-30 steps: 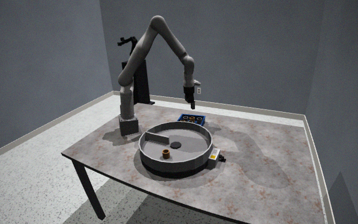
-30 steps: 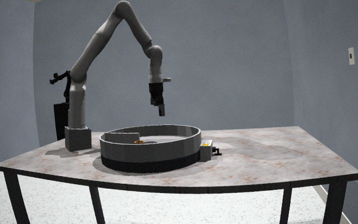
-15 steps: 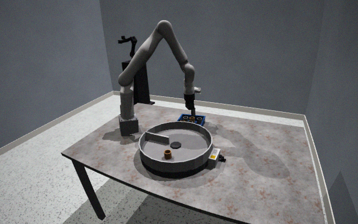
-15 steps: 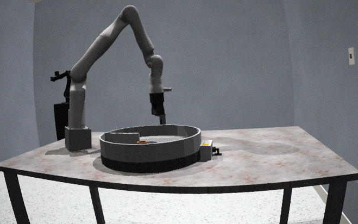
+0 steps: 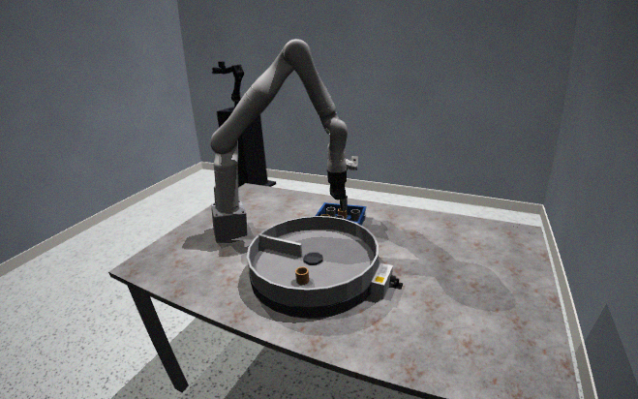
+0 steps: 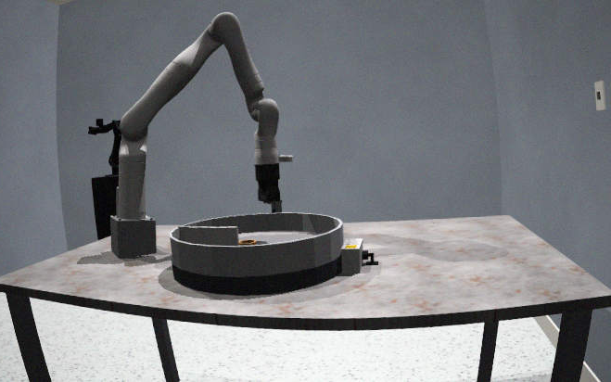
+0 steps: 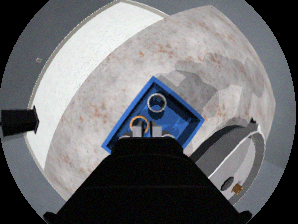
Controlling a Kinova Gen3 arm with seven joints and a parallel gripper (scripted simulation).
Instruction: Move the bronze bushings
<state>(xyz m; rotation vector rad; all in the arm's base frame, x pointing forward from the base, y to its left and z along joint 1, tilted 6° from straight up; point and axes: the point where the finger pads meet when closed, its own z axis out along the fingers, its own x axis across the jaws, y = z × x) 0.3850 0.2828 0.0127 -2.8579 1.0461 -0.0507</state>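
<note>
The blue crate is 20 mm to the right of my hand and 50 mm below it. The rest, counted from my hand: grey turntable disc: 70 mm ahead, 370 mm to the right, 20 mm below.
</note>
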